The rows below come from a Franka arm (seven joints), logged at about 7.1 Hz.
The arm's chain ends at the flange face. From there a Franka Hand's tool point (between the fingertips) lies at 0.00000 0.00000 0.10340 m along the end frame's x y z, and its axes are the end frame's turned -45 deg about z.
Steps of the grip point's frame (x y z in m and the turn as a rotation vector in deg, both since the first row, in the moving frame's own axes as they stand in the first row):
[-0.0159 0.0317 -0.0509 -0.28 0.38 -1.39]
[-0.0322 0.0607 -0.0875 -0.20 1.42 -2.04]
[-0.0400 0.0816 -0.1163 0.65 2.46 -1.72]
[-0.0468 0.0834 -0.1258 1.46 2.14 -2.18]
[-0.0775 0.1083 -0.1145 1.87 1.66 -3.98]
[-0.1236 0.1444 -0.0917 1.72 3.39 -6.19]
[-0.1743 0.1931 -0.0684 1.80 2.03 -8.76]
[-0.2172 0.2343 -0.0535 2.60 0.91 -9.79]
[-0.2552 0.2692 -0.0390 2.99 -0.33 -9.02]
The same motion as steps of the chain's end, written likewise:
[0.0103 0.0338 -0.0509 0.07 0.47 -1.39]
[0.0181 0.0673 -0.0875 0.86 1.15 -2.04]
[0.0272 0.0900 -0.1162 2.20 1.28 -1.72]
[0.0251 0.0967 -0.1257 2.55 0.48 -2.18]
[0.0222 0.1359 -0.1144 2.50 -0.15 -3.98]
[0.0129 0.1961 -0.0915 3.61 1.18 -6.19]
[0.0134 0.2647 -0.0683 2.71 0.16 -8.76]
[0.0146 0.3235 -0.0534 2.48 -1.20 -9.79]
[0.0144 0.3739 -0.0389 1.88 -2.35 -9.02]

